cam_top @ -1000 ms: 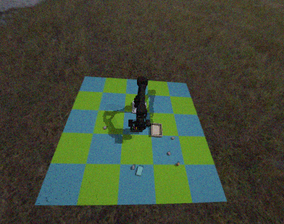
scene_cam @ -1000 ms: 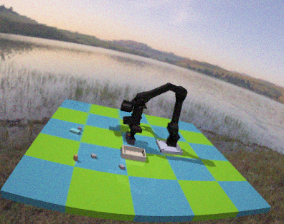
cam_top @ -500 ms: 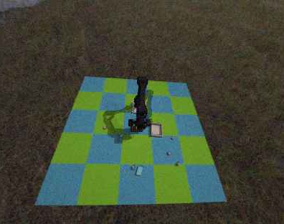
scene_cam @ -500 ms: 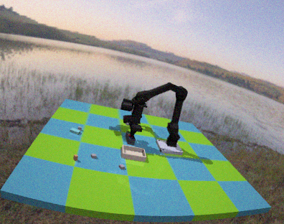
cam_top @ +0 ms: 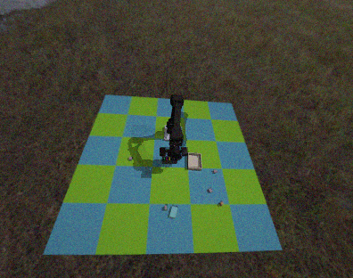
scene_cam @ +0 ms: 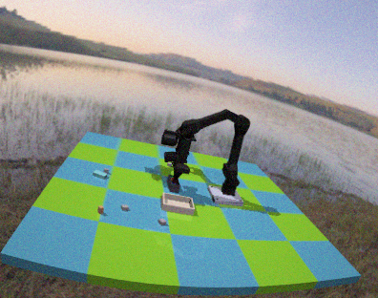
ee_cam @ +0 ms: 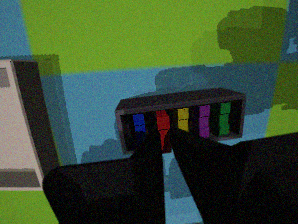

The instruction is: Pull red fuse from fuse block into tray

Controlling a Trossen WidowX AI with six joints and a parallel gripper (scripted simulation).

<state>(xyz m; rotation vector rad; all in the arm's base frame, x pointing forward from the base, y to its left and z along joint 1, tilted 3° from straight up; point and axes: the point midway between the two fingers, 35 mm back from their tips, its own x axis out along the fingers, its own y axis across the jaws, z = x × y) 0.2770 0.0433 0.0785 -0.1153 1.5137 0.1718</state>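
Right now the tray is 20 mm behind my gripper tip, 170 mm to the left of it and 50 mm below it. From my gripper tip the other things lie so: light blue block 350 mm ahead, 60 mm to the left, 40 mm below; then red fuse 10 mm below.
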